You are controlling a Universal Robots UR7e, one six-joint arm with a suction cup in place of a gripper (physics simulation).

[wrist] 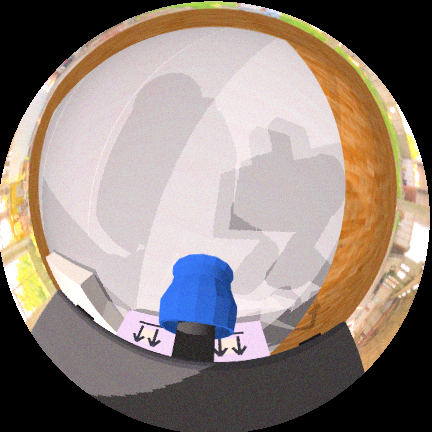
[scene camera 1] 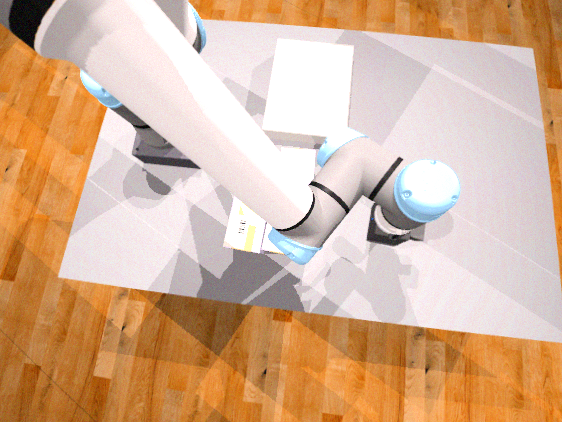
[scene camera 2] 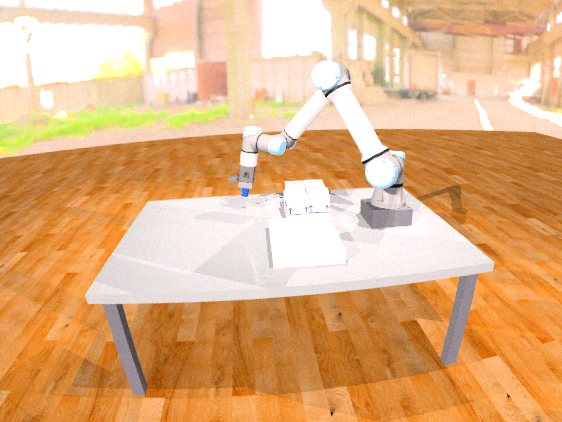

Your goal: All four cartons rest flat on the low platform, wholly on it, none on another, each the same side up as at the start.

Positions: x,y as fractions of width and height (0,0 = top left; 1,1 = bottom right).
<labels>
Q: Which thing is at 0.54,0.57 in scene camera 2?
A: A low white platform.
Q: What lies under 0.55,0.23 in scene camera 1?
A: A low white platform.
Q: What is my suction cup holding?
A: Nothing.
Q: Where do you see a low white platform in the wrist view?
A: At 0.18,0.66
</labels>
